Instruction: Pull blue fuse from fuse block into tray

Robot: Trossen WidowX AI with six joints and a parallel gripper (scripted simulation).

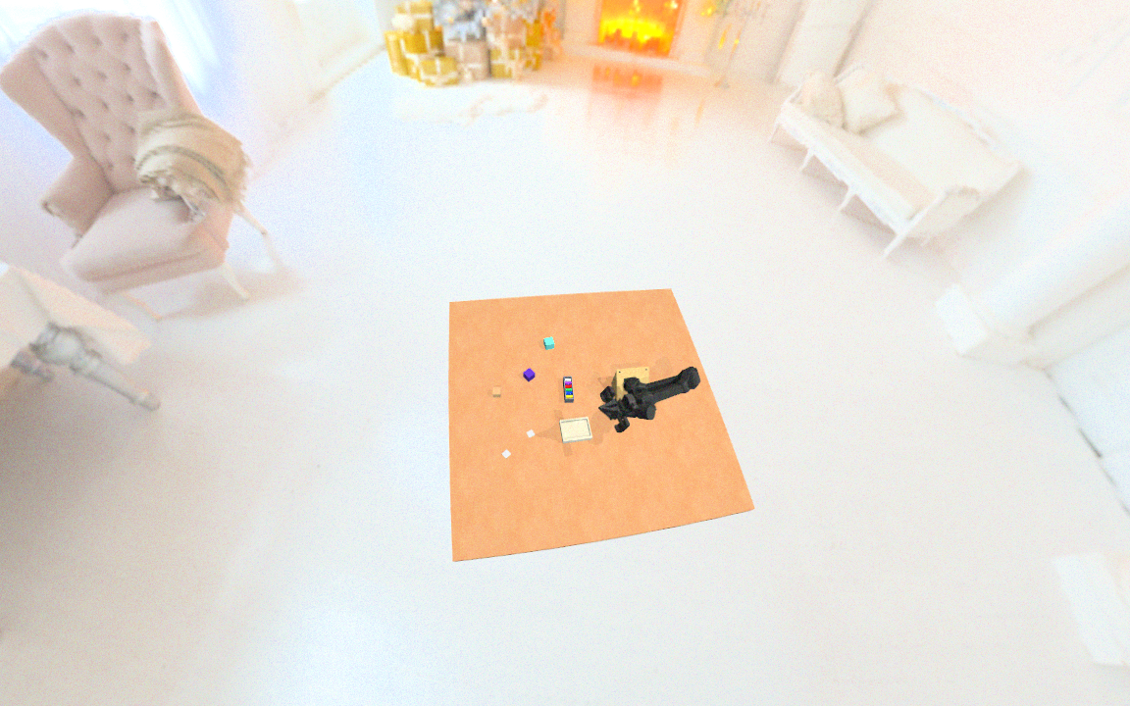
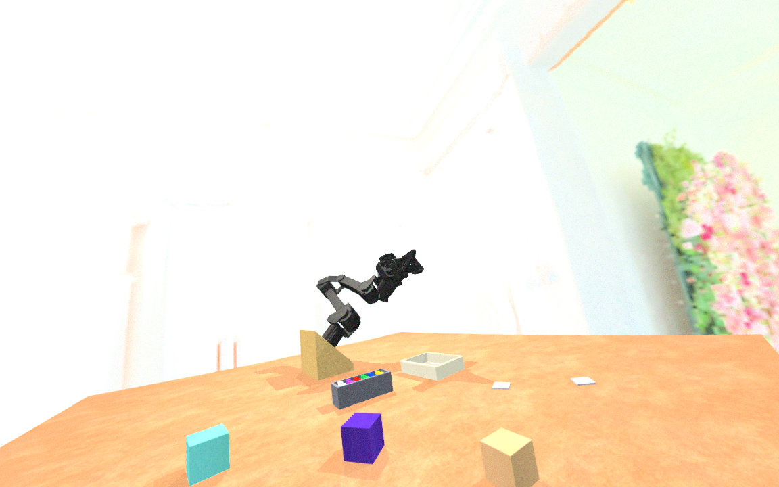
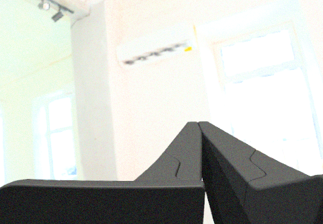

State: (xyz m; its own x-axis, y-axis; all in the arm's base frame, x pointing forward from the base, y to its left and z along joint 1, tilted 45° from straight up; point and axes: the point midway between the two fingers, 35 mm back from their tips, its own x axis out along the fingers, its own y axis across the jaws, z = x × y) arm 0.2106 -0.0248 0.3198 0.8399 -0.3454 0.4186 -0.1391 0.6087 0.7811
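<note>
Now: gripper tip 40 mm short of the blue fuse, 220 mm to the left of it and 310 mm above it. Also, from my gripper tip: cream tray: 40 mm ahead, 40 mm to the right, 330 mm below; then tan cube: 380 mm ahead, 280 mm to the right, 320 mm below; then purple cube: 220 mm ahead, 350 mm to the right, 320 mm below.
</note>
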